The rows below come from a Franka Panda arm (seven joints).
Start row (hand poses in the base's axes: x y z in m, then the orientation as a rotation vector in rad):
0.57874, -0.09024, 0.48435, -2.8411, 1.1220, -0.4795
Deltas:
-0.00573, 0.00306, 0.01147, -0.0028, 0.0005, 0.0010
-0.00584, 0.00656, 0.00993, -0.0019, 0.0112, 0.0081
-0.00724, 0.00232, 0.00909, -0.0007, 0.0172, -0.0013
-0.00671, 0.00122, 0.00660, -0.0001, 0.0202, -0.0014
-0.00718, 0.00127, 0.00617, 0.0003, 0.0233, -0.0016
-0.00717, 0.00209, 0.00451, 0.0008, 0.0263, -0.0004
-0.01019, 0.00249, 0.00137, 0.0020, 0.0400, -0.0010
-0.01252, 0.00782, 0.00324, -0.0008, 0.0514, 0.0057
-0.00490, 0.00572, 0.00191, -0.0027, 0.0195, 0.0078
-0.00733, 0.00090, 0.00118, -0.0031, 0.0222, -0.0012
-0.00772, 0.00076, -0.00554, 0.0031, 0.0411, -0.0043
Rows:
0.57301, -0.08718, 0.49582, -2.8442, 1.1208, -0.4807
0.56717, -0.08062, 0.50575, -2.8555, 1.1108, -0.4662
0.55993, -0.07830, 0.51484, -2.8650, 1.1155, -0.4430
0.55322, -0.07708, 0.52144, -2.8753, 1.1206, -0.4151
0.54604, -0.07581, 0.52761, -2.8866, 1.1263, -0.3824
0.53887, -0.07372, 0.53212, -2.8992, 1.1305, -0.3449
0.52868, -0.07123, 0.53349, 2.9130, -1.1355, 0.2865
0.51616, -0.06341, 0.53673, 2.9053, -1.1199, 0.2108
0.51126, -0.05769, 0.53864, 2.9033, -1.1048, 0.1836
0.50393, -0.05679, 0.53982, 2.8946, -1.1019, 0.1525
0.49621, -0.05603, 0.53428, 2.8841, -1.1027, 0.0908

